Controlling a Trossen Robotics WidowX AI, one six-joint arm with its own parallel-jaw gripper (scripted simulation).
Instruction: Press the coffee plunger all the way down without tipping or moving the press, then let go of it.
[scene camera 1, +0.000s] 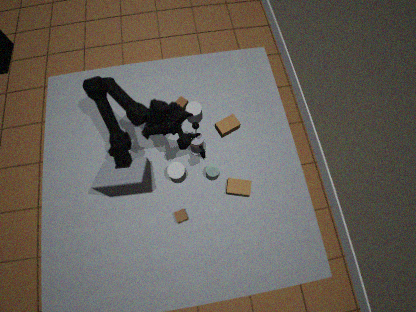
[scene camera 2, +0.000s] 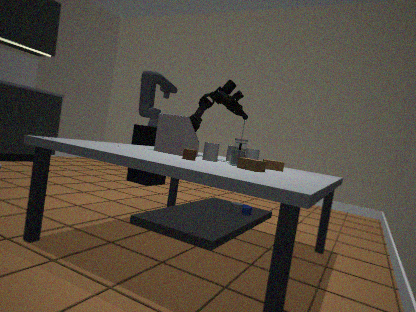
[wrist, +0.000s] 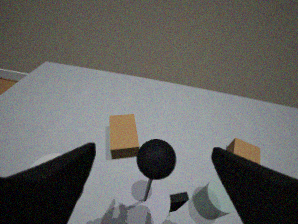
Note:
My gripper (scene camera 1: 196, 124) is open and holds nothing.
My gripper is seen too in the wrist view (wrist: 155, 151).

